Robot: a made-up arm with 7 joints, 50 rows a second.
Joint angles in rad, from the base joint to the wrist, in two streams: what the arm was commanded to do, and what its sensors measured. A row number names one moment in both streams.
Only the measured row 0 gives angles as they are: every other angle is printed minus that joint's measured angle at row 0.
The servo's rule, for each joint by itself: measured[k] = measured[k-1] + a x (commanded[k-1-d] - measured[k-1]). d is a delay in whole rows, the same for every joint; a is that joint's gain. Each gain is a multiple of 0.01, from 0.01 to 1. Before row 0 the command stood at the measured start. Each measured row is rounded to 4 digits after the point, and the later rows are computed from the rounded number. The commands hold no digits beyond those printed.
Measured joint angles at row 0: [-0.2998, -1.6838, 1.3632, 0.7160, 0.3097, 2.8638, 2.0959]
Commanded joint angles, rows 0 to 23: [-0.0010, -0.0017, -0.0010, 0.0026, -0.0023, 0.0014, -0.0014]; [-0.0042, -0.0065, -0.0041, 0.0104, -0.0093, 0.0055, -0.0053]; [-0.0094, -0.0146, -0.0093, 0.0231, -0.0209, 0.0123, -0.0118]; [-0.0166, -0.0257, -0.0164, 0.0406, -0.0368, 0.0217, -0.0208]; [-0.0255, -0.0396, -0.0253, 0.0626, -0.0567, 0.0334, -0.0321]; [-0.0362, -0.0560, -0.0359, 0.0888, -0.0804, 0.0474, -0.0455]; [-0.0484, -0.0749, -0.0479, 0.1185, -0.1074, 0.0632, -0.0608]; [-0.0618, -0.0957, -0.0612, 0.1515, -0.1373, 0.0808, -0.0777]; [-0.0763, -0.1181, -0.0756, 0.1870, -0.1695, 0.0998, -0.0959]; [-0.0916, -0.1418, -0.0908, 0.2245, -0.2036, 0.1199, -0.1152]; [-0.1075, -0.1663, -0.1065, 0.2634, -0.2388, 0.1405, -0.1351]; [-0.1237, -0.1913, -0.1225, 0.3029, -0.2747, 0.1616, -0.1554]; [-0.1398, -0.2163, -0.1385, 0.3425, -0.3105, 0.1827, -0.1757]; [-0.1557, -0.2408, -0.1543, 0.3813, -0.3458, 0.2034, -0.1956]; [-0.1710, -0.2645, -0.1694, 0.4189, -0.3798, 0.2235, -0.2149]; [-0.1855, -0.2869, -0.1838, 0.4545, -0.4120, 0.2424, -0.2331]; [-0.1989, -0.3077, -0.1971, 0.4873, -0.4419, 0.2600, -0.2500]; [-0.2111, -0.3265, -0.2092, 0.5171, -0.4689, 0.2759, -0.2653]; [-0.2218, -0.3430, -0.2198, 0.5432, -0.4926, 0.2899, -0.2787]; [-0.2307, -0.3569, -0.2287, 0.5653, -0.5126, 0.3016, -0.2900]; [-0.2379, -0.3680, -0.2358, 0.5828, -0.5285, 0.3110, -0.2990]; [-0.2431, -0.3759, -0.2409, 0.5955, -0.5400, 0.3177, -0.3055]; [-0.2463, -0.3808, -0.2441, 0.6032, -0.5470, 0.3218, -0.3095]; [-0.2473, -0.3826, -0.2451, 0.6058, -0.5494, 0.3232, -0.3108]
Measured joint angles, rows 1 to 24: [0.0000, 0.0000, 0.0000, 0.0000, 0.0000, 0.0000, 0.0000]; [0.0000, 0.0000, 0.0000, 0.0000, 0.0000, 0.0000, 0.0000]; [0.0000, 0.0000, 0.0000, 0.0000, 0.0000, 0.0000, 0.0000]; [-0.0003, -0.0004, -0.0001, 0.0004, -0.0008, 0.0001, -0.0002]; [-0.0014, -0.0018, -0.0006, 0.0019, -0.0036, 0.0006, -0.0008]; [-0.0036, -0.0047, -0.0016, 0.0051, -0.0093, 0.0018, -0.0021]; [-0.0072, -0.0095, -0.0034, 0.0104, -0.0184, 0.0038, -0.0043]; [-0.0123, -0.0164, -0.0060, 0.0182, -0.0310, 0.0068, -0.0076]; [-0.0190, -0.0255, -0.0096, 0.0288, -0.0473, 0.0109, -0.0121]; [-0.0272, -0.0369, -0.0142, 0.0423, -0.0671, 0.0161, -0.0179]; [-0.0369, -0.0504, -0.0198, 0.0587, -0.0903, 0.0226, -0.0251]; [-0.0479, -0.0660, -0.0265, 0.0779, -0.1164, 0.0303, -0.0336]; [-0.0601, -0.0834, -0.0342, 0.0999, -0.1452, 0.0393, -0.0434]; [-0.0734, -0.1025, -0.0429, 0.1244, -0.1761, 0.0494, -0.0544]; [-0.0875, -0.1229, -0.0525, 0.1512, -0.2086, 0.0606, -0.0665]; [-0.1021, -0.1444, -0.0628, 0.1799, -0.2422, 0.0728, -0.0796]; [-0.1171, -0.1666, -0.0738, 0.2101, -0.2764, 0.0859, -0.0935]; [-0.1322, -0.1891, -0.0853, 0.2414, -0.3105, 0.0997, -0.1081]; [-0.1471, -0.2116, -0.0971, 0.2734, -0.3440, 0.1140, -0.1231]; [-0.1616, -0.2337, -0.1091, 0.3055, -0.3763, 0.1286, -0.1383]; [-0.1755, -0.2550, -0.1211, 0.3372, -0.4069, 0.1433, -0.1535]; [-0.1885, -0.2752, -0.1329, 0.3681, -0.4352, 0.1580, -0.1685]; [-0.2003, -0.2940, -0.1444, 0.3977, -0.4607, 0.1724, -0.1831]; [-0.2108, -0.3110, -0.1554, 0.4255, -0.4831, 0.1863, -0.1970]
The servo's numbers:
d 3
a 0.28 0.23 0.12 0.15 0.33 0.10 0.12

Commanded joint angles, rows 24 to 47: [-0.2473, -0.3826, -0.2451, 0.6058, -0.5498, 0.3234, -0.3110]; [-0.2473, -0.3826, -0.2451, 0.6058, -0.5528, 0.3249, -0.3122]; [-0.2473, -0.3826, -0.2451, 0.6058, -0.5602, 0.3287, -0.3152]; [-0.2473, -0.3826, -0.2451, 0.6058, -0.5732, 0.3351, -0.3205]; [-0.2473, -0.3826, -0.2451, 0.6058, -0.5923, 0.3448, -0.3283]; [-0.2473, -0.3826, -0.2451, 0.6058, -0.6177, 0.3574, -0.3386]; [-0.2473, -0.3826, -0.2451, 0.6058, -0.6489, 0.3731, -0.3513]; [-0.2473, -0.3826, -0.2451, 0.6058, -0.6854, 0.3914, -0.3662]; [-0.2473, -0.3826, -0.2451, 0.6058, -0.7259, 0.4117, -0.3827]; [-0.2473, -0.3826, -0.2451, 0.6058, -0.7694, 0.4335, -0.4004]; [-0.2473, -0.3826, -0.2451, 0.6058, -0.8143, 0.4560, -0.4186]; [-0.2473, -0.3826, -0.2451, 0.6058, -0.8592, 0.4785, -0.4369]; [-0.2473, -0.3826, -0.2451, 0.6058, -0.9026, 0.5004, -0.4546]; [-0.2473, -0.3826, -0.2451, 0.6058, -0.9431, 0.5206, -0.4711]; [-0.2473, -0.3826, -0.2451, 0.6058, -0.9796, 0.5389, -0.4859]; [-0.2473, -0.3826, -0.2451, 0.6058, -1.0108, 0.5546, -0.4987]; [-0.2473, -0.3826, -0.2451, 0.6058, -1.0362, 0.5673, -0.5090]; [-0.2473, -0.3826, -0.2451, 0.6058, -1.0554, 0.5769, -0.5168]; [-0.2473, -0.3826, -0.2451, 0.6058, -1.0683, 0.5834, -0.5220]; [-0.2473, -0.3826, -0.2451, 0.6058, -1.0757, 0.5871, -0.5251]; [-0.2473, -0.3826, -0.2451, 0.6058, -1.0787, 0.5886, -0.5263]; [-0.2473, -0.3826, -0.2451, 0.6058, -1.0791, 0.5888, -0.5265]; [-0.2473, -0.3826, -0.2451, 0.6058, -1.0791, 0.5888, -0.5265]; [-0.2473, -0.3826, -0.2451, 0.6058, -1.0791, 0.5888, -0.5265]
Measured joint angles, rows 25 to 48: [-0.2198, -0.3259, -0.1657, 0.4510, -0.5019, 0.1994, -0.2100]; [-0.2272, -0.3385, -0.1751, 0.4738, -0.5168, 0.2116, -0.2219]; [-0.2328, -0.3486, -0.1835, 0.4936, -0.5276, 0.2228, -0.2326]; [-0.2369, -0.3564, -0.1909, 0.5104, -0.5349, 0.2329, -0.2420]; [-0.2398, -0.3624, -0.1974, 0.5247, -0.5408, 0.2421, -0.2504]; [-0.2419, -0.3670, -0.2031, 0.5369, -0.5472, 0.2508, -0.2582]; [-0.2434, -0.3706, -0.2081, 0.5472, -0.5558, 0.2592, -0.2657]; [-0.2445, -0.3734, -0.2125, 0.5560, -0.5678, 0.2678, -0.2732]; [-0.2453, -0.3755, -0.2164, 0.5635, -0.5843, 0.2768, -0.2810]; [-0.2459, -0.3771, -0.2198, 0.5698, -0.6056, 0.2864, -0.2894]; [-0.2463, -0.3784, -0.2228, 0.5752, -0.6319, 0.2969, -0.2986]; [-0.2466, -0.3794, -0.2255, 0.5798, -0.6629, 0.3084, -0.3087]; [-0.2468, -0.3801, -0.2279, 0.5837, -0.6980, 0.3209, -0.3197]; [-0.2469, -0.3807, -0.2300, 0.5870, -0.7364, 0.3344, -0.3316]; [-0.2470, -0.3811, -0.2318, 0.5898, -0.7769, 0.3488, -0.3442]; [-0.2471, -0.3814, -0.2334, 0.5922, -0.8184, 0.3640, -0.3574]; [-0.2472, -0.3817, -0.2348, 0.5942, -0.8596, 0.3797, -0.3710]; [-0.2472, -0.3819, -0.2360, 0.5959, -0.8992, 0.3956, -0.3848]; [-0.2472, -0.3821, -0.2371, 0.5974, -0.9360, 0.4115, -0.3985]; [-0.2472, -0.3822, -0.2381, 0.5987, -0.9691, 0.4271, -0.4118]; [-0.2472, -0.3823, -0.2389, 0.5998, -0.9976, 0.4421, -0.4244]; [-0.2472, -0.3824, -0.2396, 0.6007, -1.0209, 0.4562, -0.4361]; [-0.2472, -0.3824, -0.2403, 0.6015, -1.0390, 0.4693, -0.4468]; [-0.2472, -0.3824, -0.2409, 0.6021, -1.0521, 0.4812, -0.4563]
